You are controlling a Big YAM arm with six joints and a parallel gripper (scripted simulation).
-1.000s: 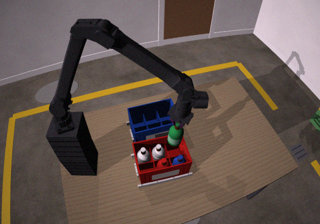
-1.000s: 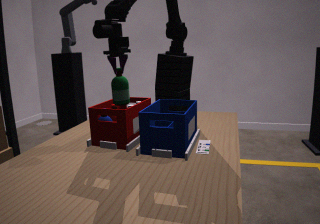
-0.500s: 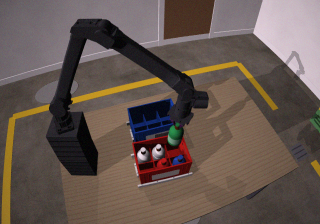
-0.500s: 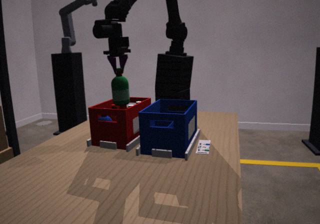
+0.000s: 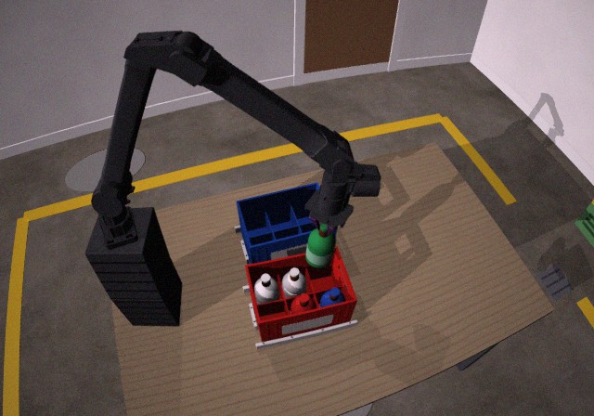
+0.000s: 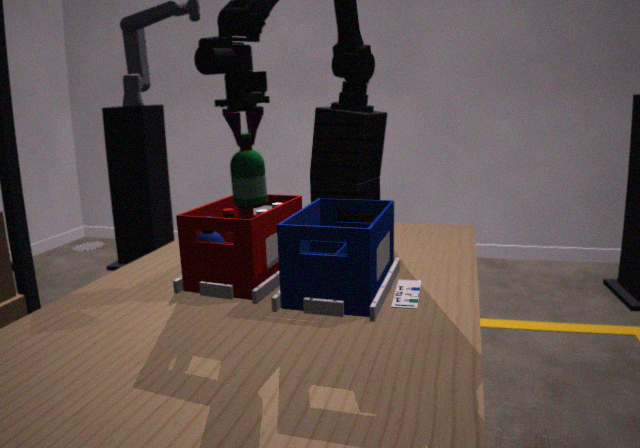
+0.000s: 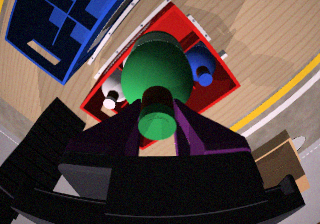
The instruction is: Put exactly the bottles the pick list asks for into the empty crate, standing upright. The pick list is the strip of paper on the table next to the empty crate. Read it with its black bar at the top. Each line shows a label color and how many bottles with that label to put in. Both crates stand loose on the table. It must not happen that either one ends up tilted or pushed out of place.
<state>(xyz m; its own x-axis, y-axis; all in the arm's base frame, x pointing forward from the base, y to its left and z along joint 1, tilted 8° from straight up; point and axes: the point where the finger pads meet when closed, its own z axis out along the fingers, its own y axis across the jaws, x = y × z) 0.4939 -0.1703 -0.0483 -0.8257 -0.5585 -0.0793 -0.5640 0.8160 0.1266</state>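
My hand is 6 cm above the green bottle. Also, from my hand: blue bottle: 24 cm below, 10 cm to the right, 1 cm behind; red crate: 25 cm below, 8 cm behind, 4 cm to the right; red bottle: 24 cm below, 9 cm behind, 8 cm to the right.
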